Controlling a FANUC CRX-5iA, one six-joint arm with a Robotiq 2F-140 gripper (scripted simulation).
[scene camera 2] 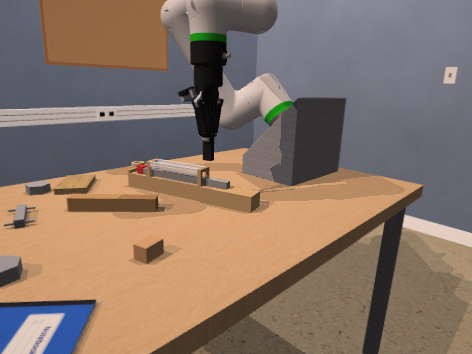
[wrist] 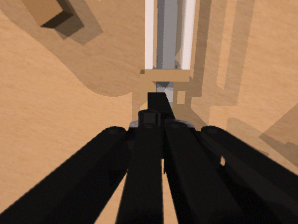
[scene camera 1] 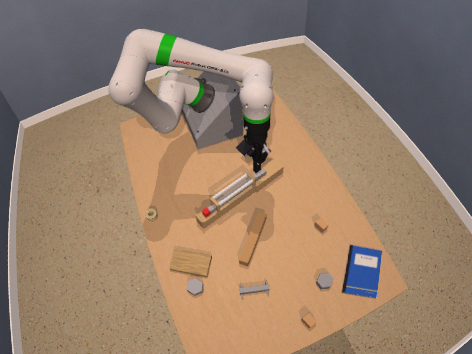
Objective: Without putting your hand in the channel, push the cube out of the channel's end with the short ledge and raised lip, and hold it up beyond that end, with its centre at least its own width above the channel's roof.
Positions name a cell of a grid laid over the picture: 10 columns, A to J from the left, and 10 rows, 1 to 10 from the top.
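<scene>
My own gripper (scene camera 2: E5) is there to be seen, and the wrist view (wrist: F5) has it as well. There is a wooden plate (scene camera 1: E8), though in the wrist view that plate is out of frame. A long wooden block (scene camera 2: B6) is part of the scene too.
</scene>
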